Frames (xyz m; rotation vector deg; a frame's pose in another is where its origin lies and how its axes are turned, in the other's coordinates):
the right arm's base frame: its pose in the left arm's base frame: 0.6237 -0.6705 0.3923 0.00 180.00 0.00
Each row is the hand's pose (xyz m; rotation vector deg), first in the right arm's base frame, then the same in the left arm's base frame.
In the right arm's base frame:
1: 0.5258 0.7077 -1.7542 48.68 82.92 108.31
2: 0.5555 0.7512 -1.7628 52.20 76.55 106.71
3: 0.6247 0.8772 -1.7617 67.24 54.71 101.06
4: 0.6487 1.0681 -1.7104 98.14 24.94 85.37
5: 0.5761 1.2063 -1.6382 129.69 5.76 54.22
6: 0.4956 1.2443 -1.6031 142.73 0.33 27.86
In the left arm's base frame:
1: 0.0979 0.0372 2.1465 -96.86 -41.04 43.53
2: 0.0682 0.0807 2.1551 -98.25 -45.67 48.06
3: -0.0010 0.2067 2.1540 -102.04 -58.25 67.89
4: -0.0250 0.3976 2.1027 -95.90 -65.55 110.25
5: 0.0476 0.5358 2.0305 -63.77 -59.11 152.54
6: 0.1281 0.5738 1.9954 -32.88 -53.42 168.45

